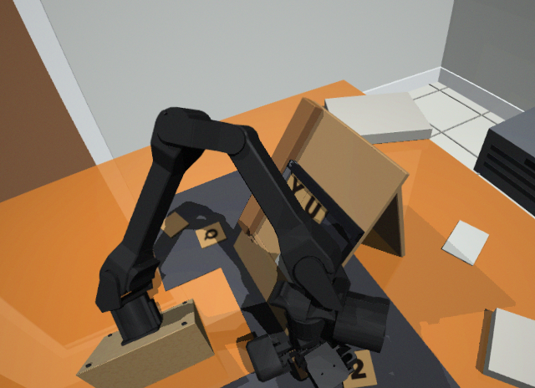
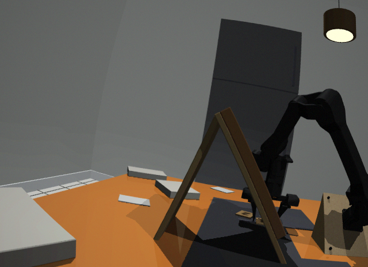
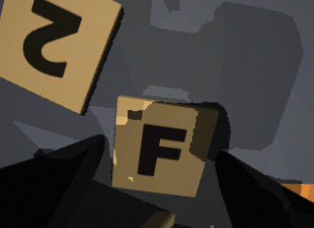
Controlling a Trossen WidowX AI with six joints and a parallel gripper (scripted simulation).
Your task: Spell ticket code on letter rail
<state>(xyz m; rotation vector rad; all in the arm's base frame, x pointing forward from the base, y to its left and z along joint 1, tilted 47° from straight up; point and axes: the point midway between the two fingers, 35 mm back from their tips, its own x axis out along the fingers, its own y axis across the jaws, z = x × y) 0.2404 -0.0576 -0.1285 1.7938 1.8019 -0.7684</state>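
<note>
The f tile is right at my gripper tip. Also, from my gripper tip: letter tile: 420 mm to the left, 140 mm behind; grey mat: 140 mm to the left, 40 mm behind; white ticket: 130 mm to the left, 90 mm above, 50 mm ahead.
</note>
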